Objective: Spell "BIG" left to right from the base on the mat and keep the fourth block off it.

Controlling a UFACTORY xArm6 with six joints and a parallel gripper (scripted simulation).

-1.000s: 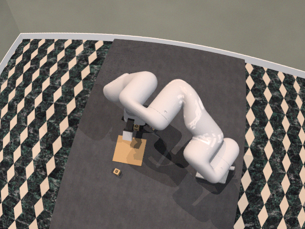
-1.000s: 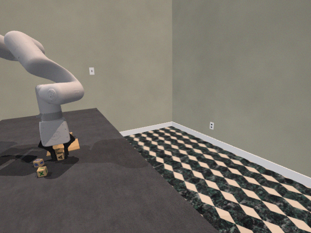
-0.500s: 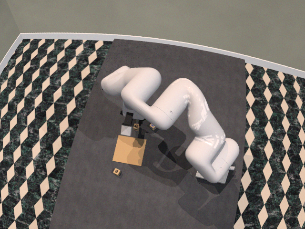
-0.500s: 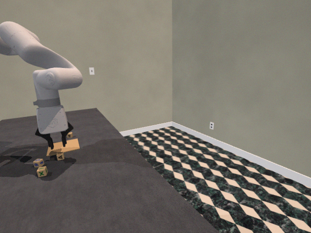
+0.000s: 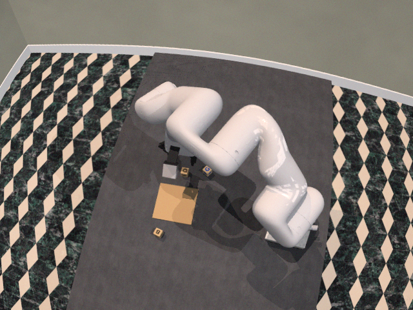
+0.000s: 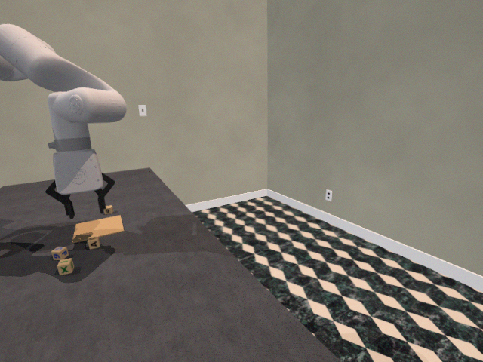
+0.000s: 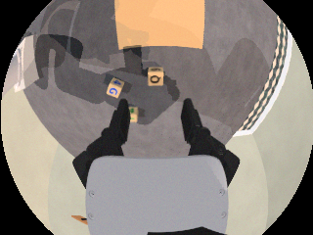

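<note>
My hand is 4 cm short of the B block, 25 cm to the right of it and 10 cm above it. Also, from my hand: tan mat: 1 cm ahead, 12 cm to the left, 11 cm below; then G block: 8 cm behind, 2 cm to the right, 10 cm below.
</note>
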